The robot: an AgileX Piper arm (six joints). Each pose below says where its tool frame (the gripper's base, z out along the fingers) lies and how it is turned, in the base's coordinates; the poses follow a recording.
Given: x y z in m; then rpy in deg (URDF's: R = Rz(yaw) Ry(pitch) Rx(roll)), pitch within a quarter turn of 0, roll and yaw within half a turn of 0.
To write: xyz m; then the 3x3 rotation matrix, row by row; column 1 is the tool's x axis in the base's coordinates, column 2 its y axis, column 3 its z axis. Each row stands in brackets. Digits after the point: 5 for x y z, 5 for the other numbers.
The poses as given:
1: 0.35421, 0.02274, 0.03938, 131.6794, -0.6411, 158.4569
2: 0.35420, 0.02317, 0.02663, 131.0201, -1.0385, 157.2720
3: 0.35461, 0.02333, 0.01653, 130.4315, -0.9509, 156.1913
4: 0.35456, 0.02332, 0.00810, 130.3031, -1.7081, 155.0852
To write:
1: [0.35421, 0.02274, 0.03938], [[-0.93008, 0.25195, 0.26733], [0.36718, 0.61544, 0.69743], [0.01119, 0.74683, -0.66492]]
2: [0.35420, 0.02317, 0.02663], [[-0.92220, 0.26619, 0.28053], [0.38629, 0.60008, 0.70049], [0.01812, 0.75436, -0.65622]]
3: [0.35461, 0.02333, 0.01653], [[-0.91477, 0.27336, 0.29743], [0.40363, 0.58825, 0.70075], [0.01660, 0.76108, -0.64845]]
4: [0.35456, 0.02332, 0.00810], [[-0.90653, 0.29311, 0.30379], [0.42108, 0.57706, 0.69978], [0.02981, 0.76229, -0.64654]]
